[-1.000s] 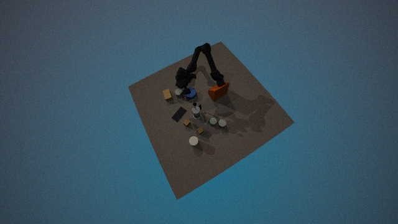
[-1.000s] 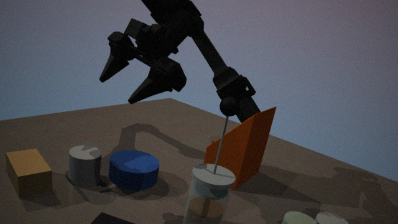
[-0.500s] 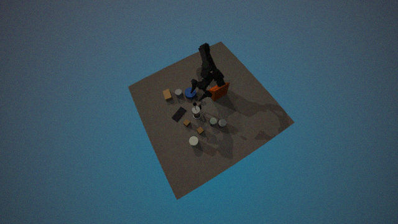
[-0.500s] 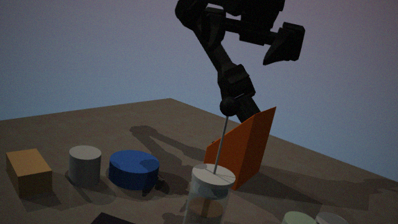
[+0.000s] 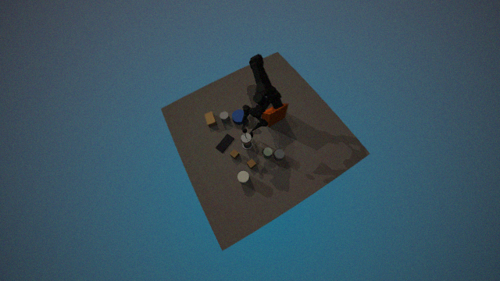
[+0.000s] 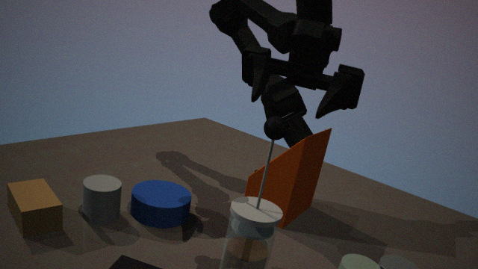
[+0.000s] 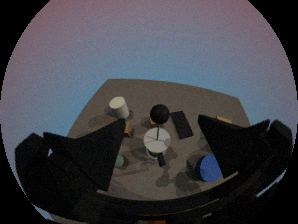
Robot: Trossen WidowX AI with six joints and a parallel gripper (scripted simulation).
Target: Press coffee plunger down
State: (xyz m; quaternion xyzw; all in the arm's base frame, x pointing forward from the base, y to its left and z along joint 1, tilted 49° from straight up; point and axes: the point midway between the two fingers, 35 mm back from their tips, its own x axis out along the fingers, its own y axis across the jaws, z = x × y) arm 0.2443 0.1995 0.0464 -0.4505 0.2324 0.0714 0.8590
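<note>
Now: gripper tip 16 cm above the coffee press and 1 cm short of it. The rest, counted from my gripper tip: black slab: 28 cm below, 18 cm ahead, 8 cm to the right; blue disc: 26 cm below, 24 cm to the right, 1 cm behind; yellow box: 32 cm to the right, 26 cm below, 22 cm ahead.
</note>
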